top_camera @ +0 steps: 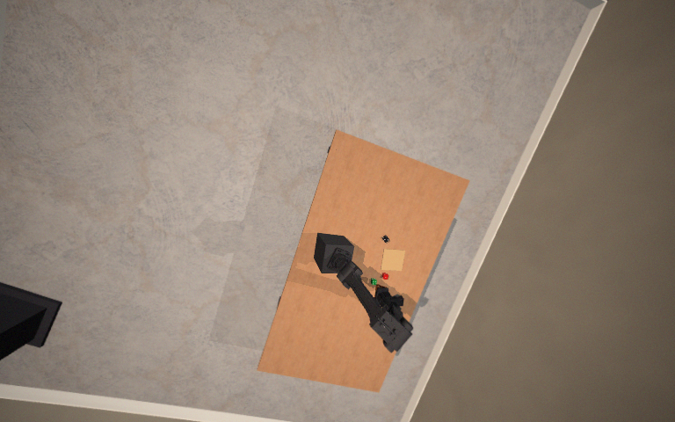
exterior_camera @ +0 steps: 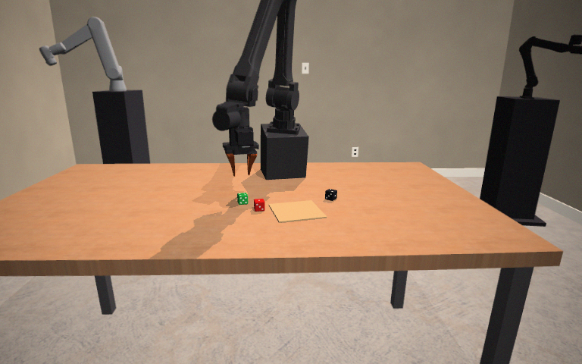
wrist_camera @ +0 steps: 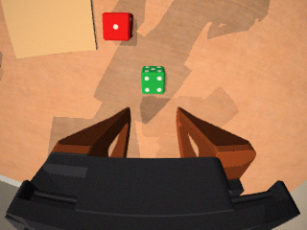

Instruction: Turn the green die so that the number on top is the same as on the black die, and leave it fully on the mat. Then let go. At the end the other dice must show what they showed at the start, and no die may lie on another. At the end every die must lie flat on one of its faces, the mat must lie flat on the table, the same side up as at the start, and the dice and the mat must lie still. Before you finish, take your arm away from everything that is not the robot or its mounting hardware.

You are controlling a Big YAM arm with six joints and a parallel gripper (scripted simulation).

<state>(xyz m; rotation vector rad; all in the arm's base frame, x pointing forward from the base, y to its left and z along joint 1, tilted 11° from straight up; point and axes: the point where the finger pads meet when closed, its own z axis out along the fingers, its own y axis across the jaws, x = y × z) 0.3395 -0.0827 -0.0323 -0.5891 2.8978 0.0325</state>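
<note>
The green die is 8 cm below my hand. From my hand the other things lie so: red die: 8 cm below, 6 cm to the left, 5 cm ahead; then tan mat: 18 cm to the left, 10 cm below, 5 cm ahead; then black die: 28 cm to the left, 8 cm below, 8 cm behind.
</note>
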